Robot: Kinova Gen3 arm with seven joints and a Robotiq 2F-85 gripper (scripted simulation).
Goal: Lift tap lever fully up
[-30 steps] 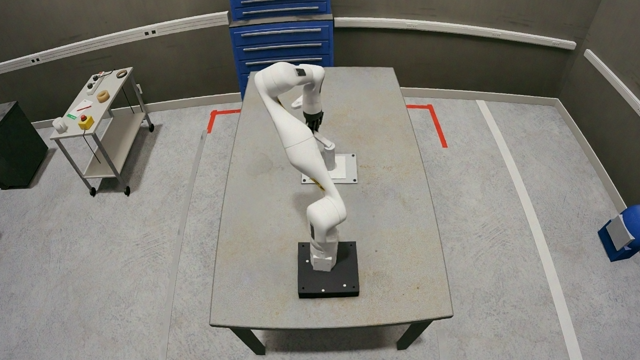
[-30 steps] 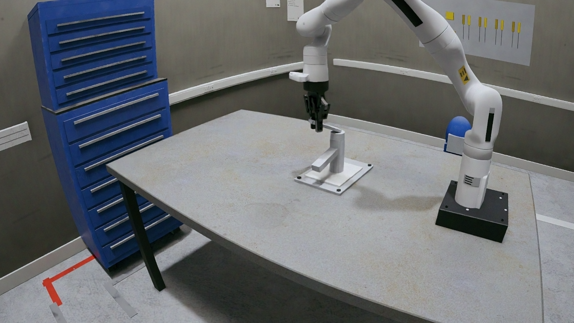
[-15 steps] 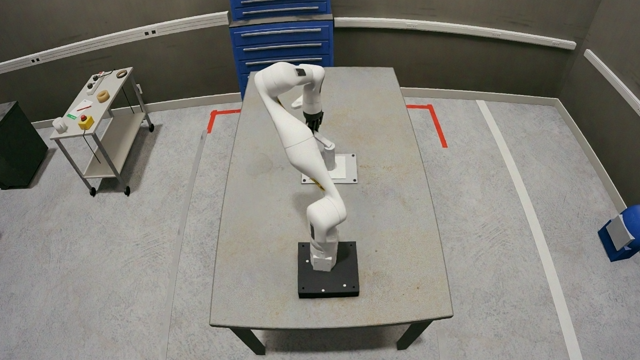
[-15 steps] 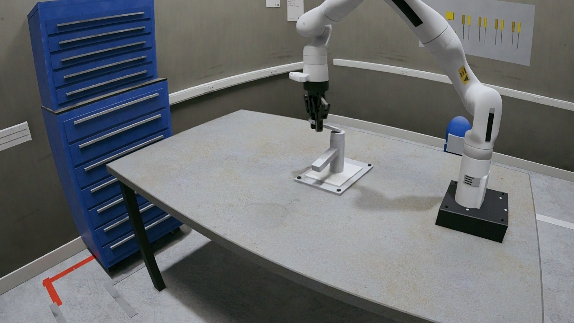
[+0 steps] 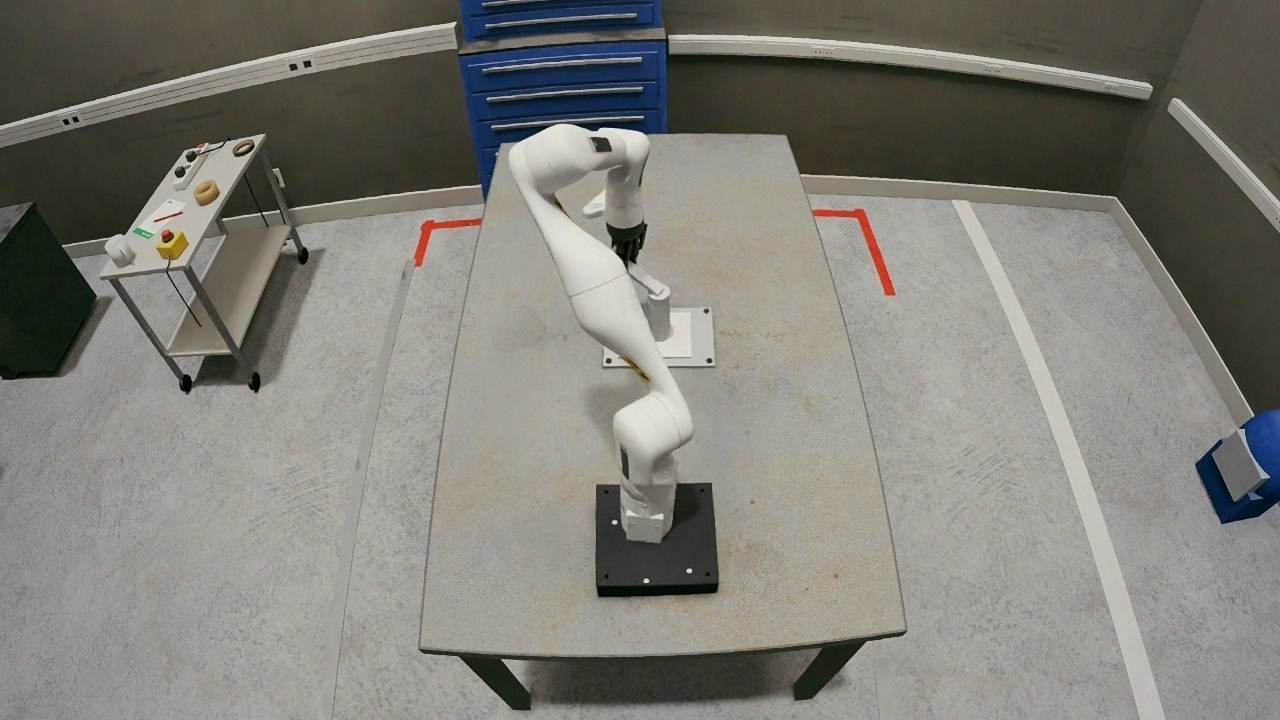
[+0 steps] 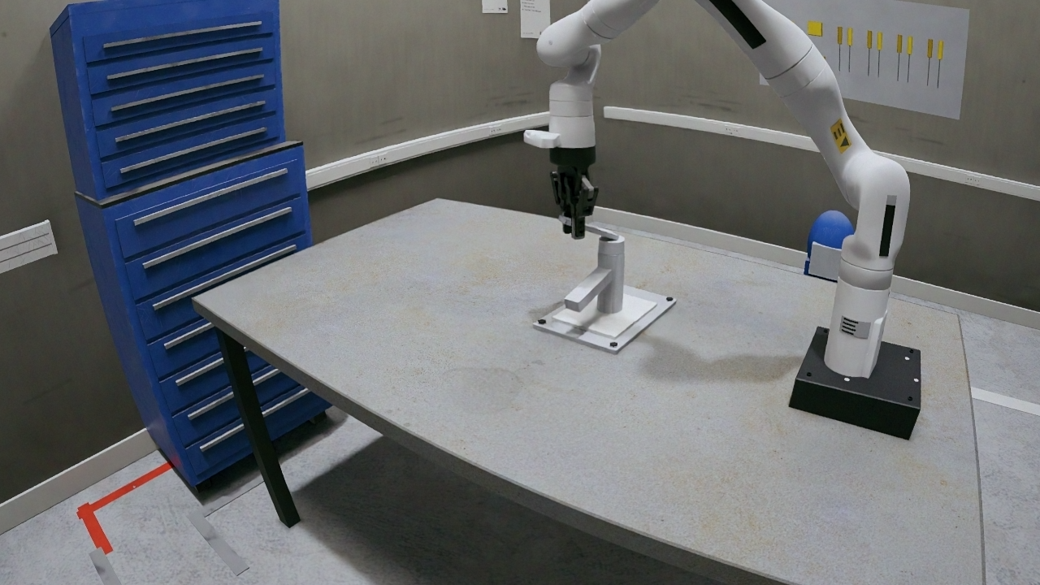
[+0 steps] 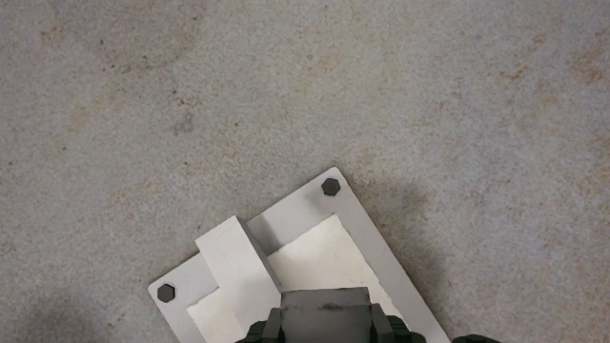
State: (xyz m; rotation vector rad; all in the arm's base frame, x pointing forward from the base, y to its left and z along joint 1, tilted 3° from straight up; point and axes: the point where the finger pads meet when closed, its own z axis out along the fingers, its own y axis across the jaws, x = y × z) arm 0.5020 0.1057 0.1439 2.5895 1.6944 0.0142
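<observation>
Right now the lever is 3 cm to the right of my hand, 1 cm below it and 1 cm behind it. Round my hand: tap: 7 cm below, 5 cm to the right, 2 cm behind; then plate: 17 cm below, 7 cm to the right, 3 cm behind.
</observation>
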